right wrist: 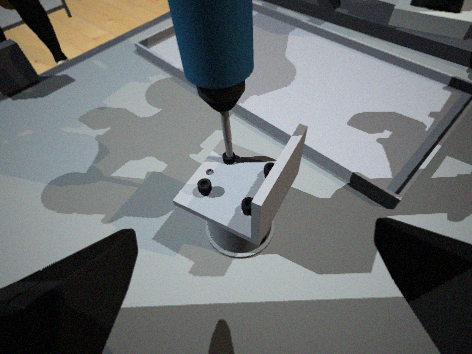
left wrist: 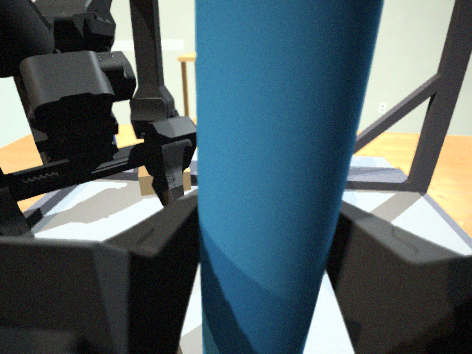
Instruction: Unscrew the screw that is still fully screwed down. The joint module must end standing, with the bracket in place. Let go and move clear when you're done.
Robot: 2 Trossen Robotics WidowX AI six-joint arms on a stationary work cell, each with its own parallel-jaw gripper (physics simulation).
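Places are measured from the left arm's base along level axes (x back, y down, z right), in millimetres.
Where they show: left gripper, fingertip midpoint: [left wrist: 260,201]; right gripper, fingertip midpoint: [right wrist: 255,234]; left arm's base at its link origin: [right wrist: 437,0].
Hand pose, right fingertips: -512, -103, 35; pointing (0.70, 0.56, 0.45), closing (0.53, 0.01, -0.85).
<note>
Each offset is from my right fingertips to the top centre of the thing, as dx, dy, dz. "pt": to the spot under its first point.
A blue screwdriver @(pt +103, -123, +67) [left wrist: 275,150] [right wrist: 215,45] stands upright, its shaft running down to a black screw @(+85, +75, +67) [right wrist: 229,158] at the far corner of the bracket. My left gripper [left wrist: 260,201] is shut on the screwdriver's blue handle. The light grey L-shaped bracket [right wrist: 227,192] lies on top of the round joint module @(+68, +83, +49) [right wrist: 235,246], which stands upright. Another black screw @(+50, +69, +66) [right wrist: 204,187] stands at the bracket's left side, and two more @(+50, +69, +30) [right wrist: 247,205] @(+85, +69, +31) [right wrist: 269,170] are by the upright wall, partly hidden by it. My right gripper [right wrist: 255,234] is open and empty, on the near side of the module.
A shallow grey-rimmed tray @(+310, +130, +107) [right wrist: 320,158] lies behind the bracket on the table. In the left wrist view the black right arm [left wrist: 70,80] stands at the left, with a tan block @(-409, +104, -29) [left wrist: 146,182] behind its fingers. Dark frame posts [left wrist: 435,125] stand at the right.
</note>
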